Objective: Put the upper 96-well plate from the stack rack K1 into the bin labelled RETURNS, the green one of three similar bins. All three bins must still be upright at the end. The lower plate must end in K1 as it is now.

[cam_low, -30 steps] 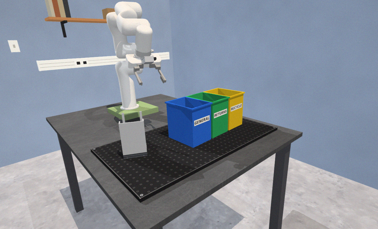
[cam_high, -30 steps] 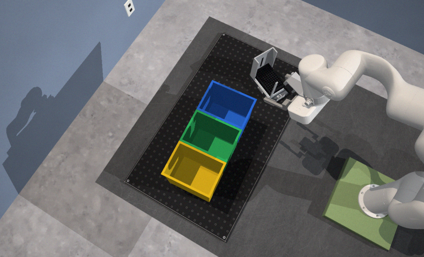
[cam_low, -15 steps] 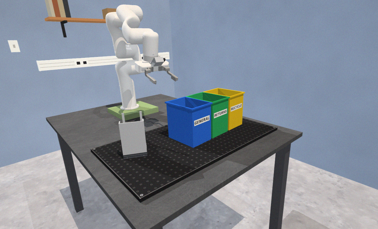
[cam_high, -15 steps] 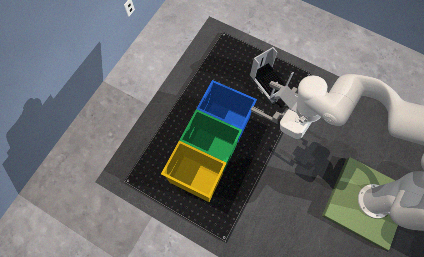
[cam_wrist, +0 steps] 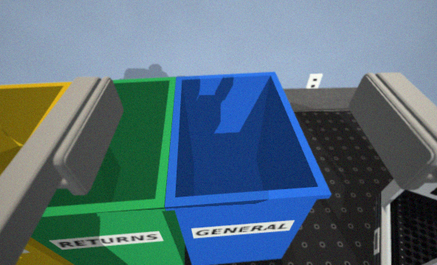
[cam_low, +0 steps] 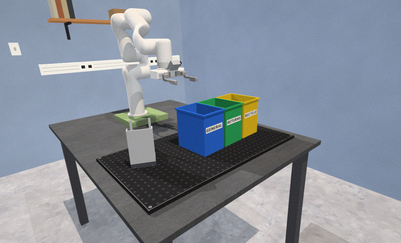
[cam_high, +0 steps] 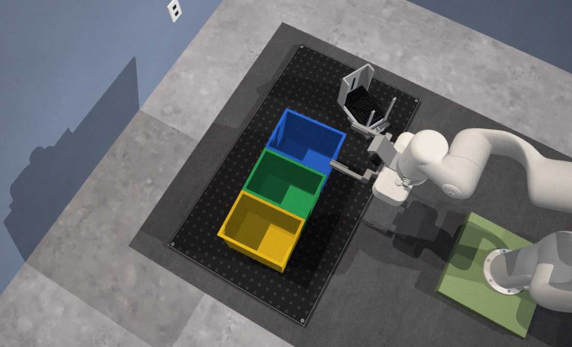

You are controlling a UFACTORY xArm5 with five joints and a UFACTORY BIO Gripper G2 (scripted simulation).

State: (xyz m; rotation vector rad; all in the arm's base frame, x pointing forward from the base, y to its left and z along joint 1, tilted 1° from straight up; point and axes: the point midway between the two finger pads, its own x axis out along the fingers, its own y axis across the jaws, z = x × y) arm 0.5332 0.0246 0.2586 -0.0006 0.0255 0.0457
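Right now the black 96-well plate is 50 mm ahead of my hand, 250 mm to the right of it and 250 mm below it. From my hand the other things lie so: blue general bin: 120 mm ahead, 200 mm below; then yellow recycle bin: 90 mm ahead, 260 mm to the left, 200 mm below; then green returns bin: 100 mm ahead, 130 mm to the left, 200 mm below.
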